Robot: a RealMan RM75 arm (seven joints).
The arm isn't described. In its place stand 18 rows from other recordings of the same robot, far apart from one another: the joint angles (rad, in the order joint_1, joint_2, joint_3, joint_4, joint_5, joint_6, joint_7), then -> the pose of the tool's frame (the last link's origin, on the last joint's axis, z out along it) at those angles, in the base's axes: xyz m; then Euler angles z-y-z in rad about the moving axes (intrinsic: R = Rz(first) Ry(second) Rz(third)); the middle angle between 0 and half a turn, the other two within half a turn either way.
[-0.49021 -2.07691 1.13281 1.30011 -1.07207 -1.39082 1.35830] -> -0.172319 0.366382 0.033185 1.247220 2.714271 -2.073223
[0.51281 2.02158 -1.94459 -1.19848 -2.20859 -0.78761 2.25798] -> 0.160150 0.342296 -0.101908 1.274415 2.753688 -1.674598
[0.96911 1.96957 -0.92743 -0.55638 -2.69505 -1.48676 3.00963] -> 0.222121 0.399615 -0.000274 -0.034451 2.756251 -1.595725
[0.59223 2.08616 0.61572 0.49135 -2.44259 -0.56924 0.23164] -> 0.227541 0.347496 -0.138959 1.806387 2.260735 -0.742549
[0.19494 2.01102 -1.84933 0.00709 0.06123 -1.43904 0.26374] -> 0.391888 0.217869 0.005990 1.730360 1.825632 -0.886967
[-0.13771 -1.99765 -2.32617 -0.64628 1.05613 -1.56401 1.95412] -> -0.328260 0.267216 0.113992 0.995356 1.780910 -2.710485
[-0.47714 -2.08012 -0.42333 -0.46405 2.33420 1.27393 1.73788] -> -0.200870 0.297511 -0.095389 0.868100 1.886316 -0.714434
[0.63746 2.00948 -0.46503 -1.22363 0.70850 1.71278 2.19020] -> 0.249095 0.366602 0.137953 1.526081 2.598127 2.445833
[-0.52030 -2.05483 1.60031 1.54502 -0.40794 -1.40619 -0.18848] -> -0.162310 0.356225 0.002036 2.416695 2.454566 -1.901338
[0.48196 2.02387 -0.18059 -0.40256 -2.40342 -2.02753 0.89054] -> 0.286337 0.240144 0.011970 2.902531 2.384505 -0.022636
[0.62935 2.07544 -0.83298 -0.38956 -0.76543 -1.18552 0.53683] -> 0.232164 0.419262 0.067855 2.100028 1.584022 -0.795724
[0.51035 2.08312 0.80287 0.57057 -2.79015 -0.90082 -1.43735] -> 0.178869 0.337916 -0.108011 2.218565 2.060318 -2.304496
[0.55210 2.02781 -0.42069 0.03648 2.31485 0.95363 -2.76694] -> 0.376022 0.357251 0.021580 1.423777 1.619957 -0.621963
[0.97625 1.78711 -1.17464 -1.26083 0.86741 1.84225 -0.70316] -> 0.072326 0.403602 0.111861 0.594456 2.792588 -2.147692
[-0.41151 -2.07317 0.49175 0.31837 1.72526 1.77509 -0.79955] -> -0.278061 0.273897 0.001434 0.636584 2.082809 -2.748128
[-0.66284 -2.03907 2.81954 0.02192 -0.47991 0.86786 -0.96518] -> -0.312416 0.346724 -0.084615 1.430089 2.450010 -2.478117
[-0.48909 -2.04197 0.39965 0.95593 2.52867 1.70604 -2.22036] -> -0.330966 0.300746 0.075177 1.617673 2.784770 -2.837336
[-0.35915 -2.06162 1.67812 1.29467 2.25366 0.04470 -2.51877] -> -0.157624 0.418992 0.036084 1.420107 1.835515 -2.287220
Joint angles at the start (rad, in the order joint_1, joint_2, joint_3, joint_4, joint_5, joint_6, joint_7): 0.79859, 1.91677, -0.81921, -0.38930, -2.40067, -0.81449, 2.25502
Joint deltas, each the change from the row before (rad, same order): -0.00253, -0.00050, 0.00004, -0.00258, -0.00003, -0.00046, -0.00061; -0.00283, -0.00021, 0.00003, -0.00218, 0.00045, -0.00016, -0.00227; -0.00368, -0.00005, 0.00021, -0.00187, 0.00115, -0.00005, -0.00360; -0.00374, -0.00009, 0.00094, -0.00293, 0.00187, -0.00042, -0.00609; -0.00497, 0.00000, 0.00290, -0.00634, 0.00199, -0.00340, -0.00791; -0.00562, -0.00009, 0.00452, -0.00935, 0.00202, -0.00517, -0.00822; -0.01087, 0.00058, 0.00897, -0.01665, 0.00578, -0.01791, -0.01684; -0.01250, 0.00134, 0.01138, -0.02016, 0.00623, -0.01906, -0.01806; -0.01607, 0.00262, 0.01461, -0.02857, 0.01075, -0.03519, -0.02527; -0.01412, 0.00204, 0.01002, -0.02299, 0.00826, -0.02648, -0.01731; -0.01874, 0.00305, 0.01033, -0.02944, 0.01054, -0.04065, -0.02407; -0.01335, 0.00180, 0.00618, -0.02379, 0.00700, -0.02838, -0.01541; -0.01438, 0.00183, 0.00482, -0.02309, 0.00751, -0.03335, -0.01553; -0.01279, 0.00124, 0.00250, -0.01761, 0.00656, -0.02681, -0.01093
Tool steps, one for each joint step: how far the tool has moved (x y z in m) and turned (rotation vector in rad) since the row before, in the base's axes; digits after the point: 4 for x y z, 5 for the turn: 0.0008, -0.0003, 0.0008, 0.00148, -0.00124, -0.00031; 0.0009, -0.0004, 0.0006, 0.00097, -0.00157, 0.00038; 0.0012, -0.0007, 0.0004, 0.00078, -0.00143, 0.00023; 0.0010, -0.0005, 0.0007, 0.00122, -0.00188, 0.00252; 0.0009, -0.0006, 0.0013, 0.00159, -0.00109, 0.00432; 0.0007, -0.0003, 0.0020, 0.00311, -0.00042, 0.00541; 0.0009, -0.0018, 0.0025, -0.00148, 0.00500, 0.01015; 0.0009, -0.0018, 0.0031, 0.00108, 0.00585, 0.01129; -0.0002, -0.0030, 0.0033, -0.00552, 0.01299, 0.01879; 0.0005, -0.0028, 0.0028, -0.00288, 0.00929, 0.01272; 0.0003, -0.0047, 0.0027, -0.01154, 0.01225, 0.01928; 0.0000, -0.0030, 0.0028, -0.00599, 0.00647, 0.01508; 0.0000, -0.0040, 0.0021, -0.01133, 0.00840, 0.01520; 0.0005, -0.0038, 0.0015, -0.00986, 0.00732, 0.01005
